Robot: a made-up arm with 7 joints.
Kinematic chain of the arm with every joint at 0, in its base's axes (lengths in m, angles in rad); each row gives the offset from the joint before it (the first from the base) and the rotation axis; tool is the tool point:
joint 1: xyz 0 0 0.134 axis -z
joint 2: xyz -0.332 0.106 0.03 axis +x
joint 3: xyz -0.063 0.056 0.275 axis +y
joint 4: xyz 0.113 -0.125 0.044 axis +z
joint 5: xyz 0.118 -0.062 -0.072 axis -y
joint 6: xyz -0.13 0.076 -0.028 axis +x
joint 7: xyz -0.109 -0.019 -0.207 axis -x
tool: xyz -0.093 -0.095 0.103
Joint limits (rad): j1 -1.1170..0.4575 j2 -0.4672..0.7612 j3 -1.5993..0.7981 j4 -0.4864..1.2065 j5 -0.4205..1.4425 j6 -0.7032..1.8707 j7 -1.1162..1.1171
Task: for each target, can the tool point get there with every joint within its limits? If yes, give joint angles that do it. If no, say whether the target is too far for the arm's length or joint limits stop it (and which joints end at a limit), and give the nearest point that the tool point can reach.
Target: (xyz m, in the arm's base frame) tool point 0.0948 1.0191 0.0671
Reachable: no: joint limits stop it (at a limit: joint 1, joint 5, joint 7) | nearest point -0.1336 0.5793 0.1236 | short by 0.499 m
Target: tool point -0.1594 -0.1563 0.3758
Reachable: yes | joints 0.3266 0.3899 -1.4194 0.7770 0.5311 -0.0706 0.2899
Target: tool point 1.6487 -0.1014 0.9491
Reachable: no: too far | nearest point 0.5172 -0.2641 0.5585 | short by 1.208 m
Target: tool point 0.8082 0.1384 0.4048
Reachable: no: joint limits stop it (at a limit: joint 1, joint 2, joint 4, joint 5, joint 7) | nearest point 0.4682 -0.0578 0.3919 | short by 0.393 m
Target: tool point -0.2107 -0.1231 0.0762
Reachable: yes | joints -0.5280 0.3710 -0.2057 -0.1136 0.8780 -0.1549 0.3878
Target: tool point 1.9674 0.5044 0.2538
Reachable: no: too far | nearest point 0.4902 -0.1035 0.3680 | short by 1.601 m
